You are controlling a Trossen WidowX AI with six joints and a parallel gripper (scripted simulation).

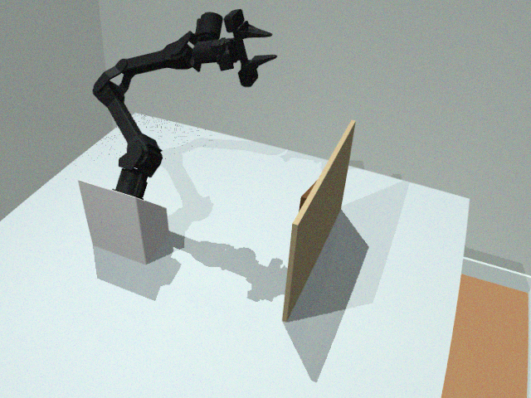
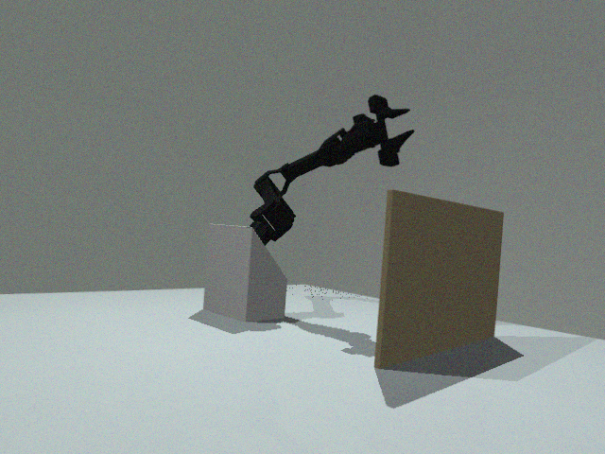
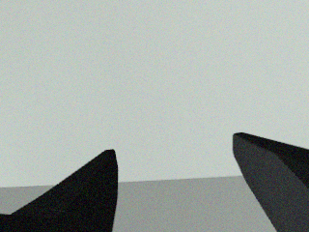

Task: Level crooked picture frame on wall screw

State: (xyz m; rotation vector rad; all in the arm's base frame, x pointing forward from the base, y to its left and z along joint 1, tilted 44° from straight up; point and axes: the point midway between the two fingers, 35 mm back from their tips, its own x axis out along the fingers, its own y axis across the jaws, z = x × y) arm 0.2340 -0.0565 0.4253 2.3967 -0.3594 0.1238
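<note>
Right now the picture frame is 170 mm ahead of my gripper tip, 120 mm to the right of it and 360 mm below it. Also, from my gripper tip: tan wall board: 180 mm ahead, 120 mm to the right, 370 mm below.
</note>
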